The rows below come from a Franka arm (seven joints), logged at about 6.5 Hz.
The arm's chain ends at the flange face. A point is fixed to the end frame.
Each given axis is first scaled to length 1.
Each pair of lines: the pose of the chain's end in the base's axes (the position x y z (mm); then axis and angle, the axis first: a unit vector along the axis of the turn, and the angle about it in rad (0 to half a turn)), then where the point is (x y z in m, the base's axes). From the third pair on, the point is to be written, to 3 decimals.
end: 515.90 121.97 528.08 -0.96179 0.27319 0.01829 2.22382
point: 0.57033 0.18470 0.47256
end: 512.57 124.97 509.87 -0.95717 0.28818 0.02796 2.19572
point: 0.56708 0.18862 0.45548
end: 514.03 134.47 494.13 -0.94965 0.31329 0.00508 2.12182
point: 0.574 0.198 0.446
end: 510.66 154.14 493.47 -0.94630 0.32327 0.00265 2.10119
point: 0.572 0.218 0.447
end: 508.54 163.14 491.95 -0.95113 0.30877 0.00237 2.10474
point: 0.569 0.228 0.445
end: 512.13 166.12 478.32 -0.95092 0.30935 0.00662 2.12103
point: 0.572 0.230 0.430
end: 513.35 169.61 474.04 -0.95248 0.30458 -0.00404 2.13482
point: 0.574 0.233 0.426
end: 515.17 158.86 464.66 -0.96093 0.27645 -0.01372 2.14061
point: 0.575 0.223 0.417
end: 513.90 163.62 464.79 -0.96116 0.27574 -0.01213 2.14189
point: 0.574 0.228 0.417
